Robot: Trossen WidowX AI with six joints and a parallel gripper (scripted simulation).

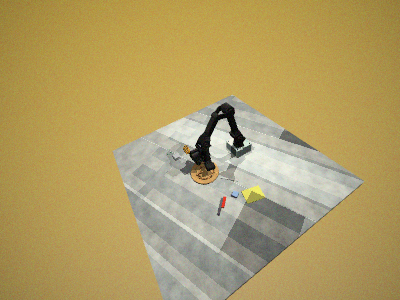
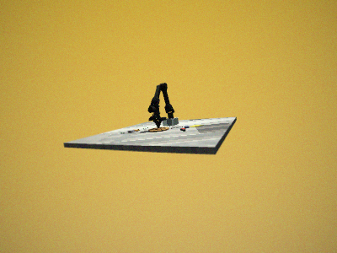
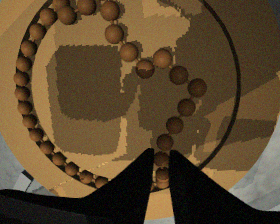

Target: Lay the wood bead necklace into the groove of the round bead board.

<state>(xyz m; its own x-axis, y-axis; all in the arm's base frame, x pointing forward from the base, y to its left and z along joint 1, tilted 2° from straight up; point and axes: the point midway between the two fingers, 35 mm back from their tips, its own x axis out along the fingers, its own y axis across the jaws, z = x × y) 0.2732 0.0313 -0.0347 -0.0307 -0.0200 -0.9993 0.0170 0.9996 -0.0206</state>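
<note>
Right now my gripper tip is 3 cm to the right of the round bead board, 3 cm short of it and 1 cm above it. From my gripper tip the other things lie so: thin grey stick: 16 cm to the left, 9 cm behind, 1 cm below; then small blue block: 28 cm to the left, 7 cm behind, 1 cm below; then grey piece: 20 cm to the right, 17 cm ahead.
</note>
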